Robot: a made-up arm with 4 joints.
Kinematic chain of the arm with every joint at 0, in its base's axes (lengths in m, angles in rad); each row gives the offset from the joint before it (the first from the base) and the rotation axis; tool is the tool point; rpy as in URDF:
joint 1: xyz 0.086 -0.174 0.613 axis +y
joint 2: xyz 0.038 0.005 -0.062 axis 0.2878 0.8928 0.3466
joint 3: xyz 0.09 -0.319 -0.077 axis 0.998 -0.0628 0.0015
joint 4: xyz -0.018 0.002 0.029 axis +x
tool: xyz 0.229 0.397 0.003 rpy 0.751 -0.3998 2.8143
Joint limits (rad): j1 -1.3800..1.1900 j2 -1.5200..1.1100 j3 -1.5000..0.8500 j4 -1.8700..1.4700
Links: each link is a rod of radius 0.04 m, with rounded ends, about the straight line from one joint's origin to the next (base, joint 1, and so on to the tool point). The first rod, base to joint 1, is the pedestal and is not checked.
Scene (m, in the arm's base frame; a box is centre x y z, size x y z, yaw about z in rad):
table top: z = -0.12
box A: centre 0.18 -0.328 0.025 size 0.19 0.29 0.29 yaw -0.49
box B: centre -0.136 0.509 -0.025 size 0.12 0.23 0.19 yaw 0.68
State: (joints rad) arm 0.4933 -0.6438 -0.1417 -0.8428
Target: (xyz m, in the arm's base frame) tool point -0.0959 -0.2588 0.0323
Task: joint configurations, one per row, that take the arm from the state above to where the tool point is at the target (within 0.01 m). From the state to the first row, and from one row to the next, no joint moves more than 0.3 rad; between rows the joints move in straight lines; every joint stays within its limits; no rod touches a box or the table.
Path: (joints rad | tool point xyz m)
1: 0.2847 -0.3944 0.0566 -0.6891 | 0.4211 -0.2375 0.2887
2: 0.0761 -0.1450 0.2550 -0.5353 | 0.4320 -0.1327 0.4105
3: -0.1324 0.1044 0.4533 -0.3816 | 0.4309 -0.0927 0.5572
4: -0.3410 0.3537 0.6517 -0.2278 | 0.4318 -0.1152 0.6985
5: -0.5496 0.6031 0.8500 -0.0741 | 0.4500 -0.1835 0.8114
6: -0.2597 0.6196 0.6458 -0.1322 | 0.4591 -0.1050 0.6285
7: 0.0303 0.6362 0.4416 -0.1903 | 0.3880 -0.0475 0.4483
8: 0.3202 0.6527 0.2373 -0.2484 | 0.2425 -0.0147 0.3082
9: 0.6101 0.6692 0.0331 -0.3065 | 0.0463 -0.0083 0.2389
10: 0.9001 0.6857 -0.1711 -0.3647 | -0.1650 -0.0285 0.2569
11: 1.1900 0.7023 -0.3753 -0.4228 | -0.3518 -0.0733 0.3600
12: 0.9066 0.5374 -0.3487 -0.6615 | -0.2715 -0.1571 0.1743
13: 0.6232 0.3725 -0.3221 -0.9003 | -0.0959 -0.2588 0.0323

